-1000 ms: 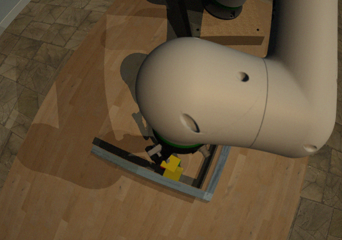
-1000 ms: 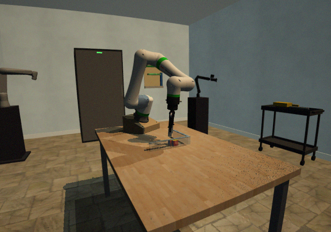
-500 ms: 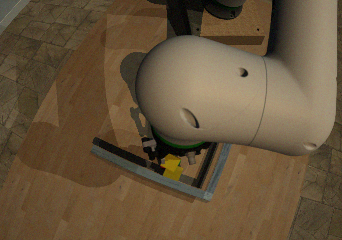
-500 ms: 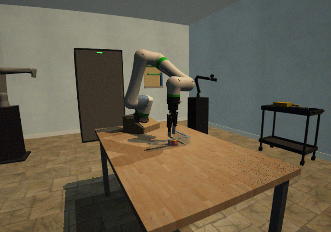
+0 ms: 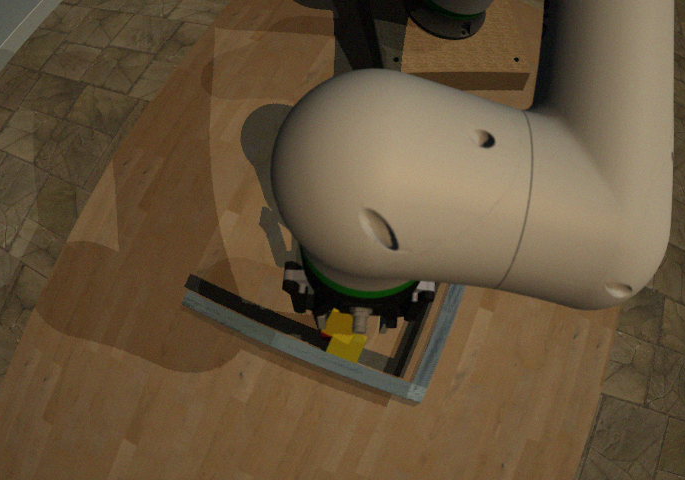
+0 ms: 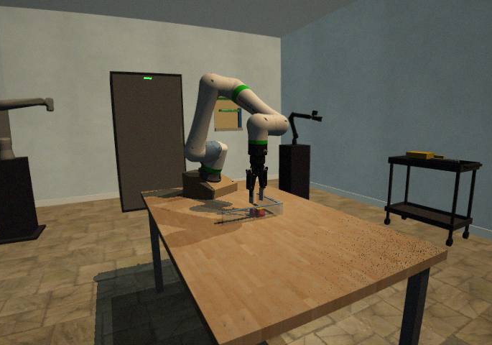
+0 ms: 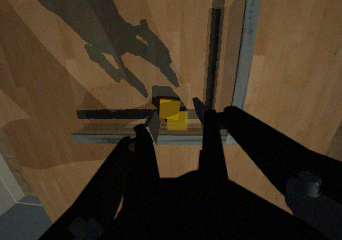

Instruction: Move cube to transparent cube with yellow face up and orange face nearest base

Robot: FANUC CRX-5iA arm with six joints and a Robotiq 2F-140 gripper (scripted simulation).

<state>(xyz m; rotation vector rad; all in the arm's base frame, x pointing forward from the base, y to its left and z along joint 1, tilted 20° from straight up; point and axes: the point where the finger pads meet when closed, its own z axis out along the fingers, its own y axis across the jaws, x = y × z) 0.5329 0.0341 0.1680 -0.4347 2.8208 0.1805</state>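
Now: the transparent cube 20 mm ahead of my hand and 80 mm below it. From my hand the other things lie so: grey frame (60 mm behind, 100 mm to the left, 50 mm below).
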